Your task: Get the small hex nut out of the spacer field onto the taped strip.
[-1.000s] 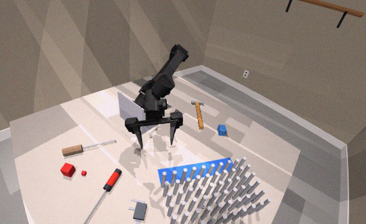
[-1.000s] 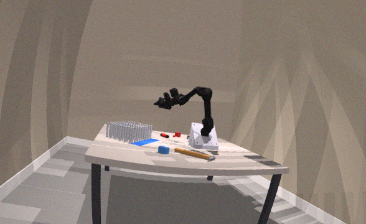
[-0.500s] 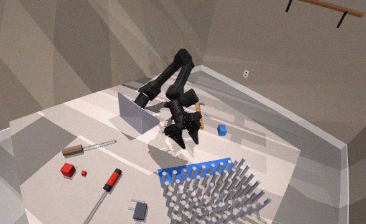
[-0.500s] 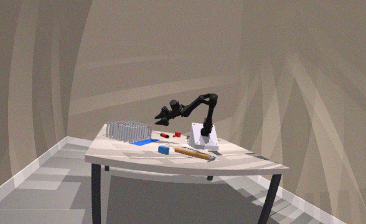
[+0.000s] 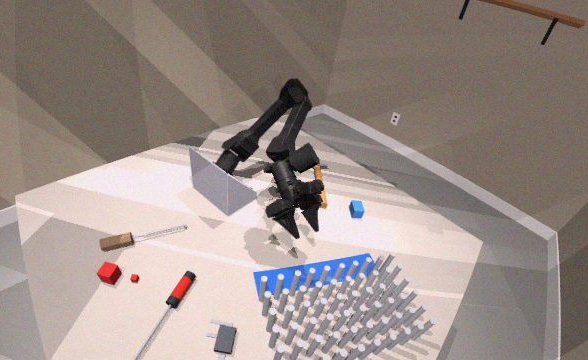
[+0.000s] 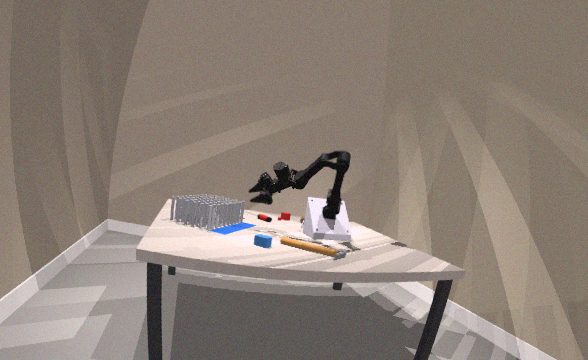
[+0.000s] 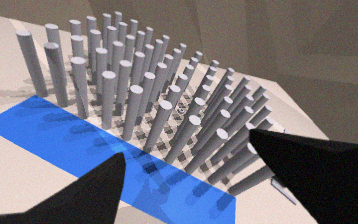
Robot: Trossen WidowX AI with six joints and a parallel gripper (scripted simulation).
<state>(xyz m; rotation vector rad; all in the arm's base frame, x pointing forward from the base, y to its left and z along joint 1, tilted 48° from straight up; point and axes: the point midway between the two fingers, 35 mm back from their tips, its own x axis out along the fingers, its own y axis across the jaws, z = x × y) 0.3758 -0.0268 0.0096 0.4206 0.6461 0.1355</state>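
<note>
My gripper tip is now 370 mm past the hook tool, 270 mm to the left of it and 140 mm above it. From my gripper tip the other things lie so: blue cube (350 mm to the left, 140 mm below, 10 mm behind); blue taped strip (160 mm below, 60 mm ahead, 30 mm to the left); small red cube (380 mm to the right, 260 mm behind, 150 mm below).
</note>
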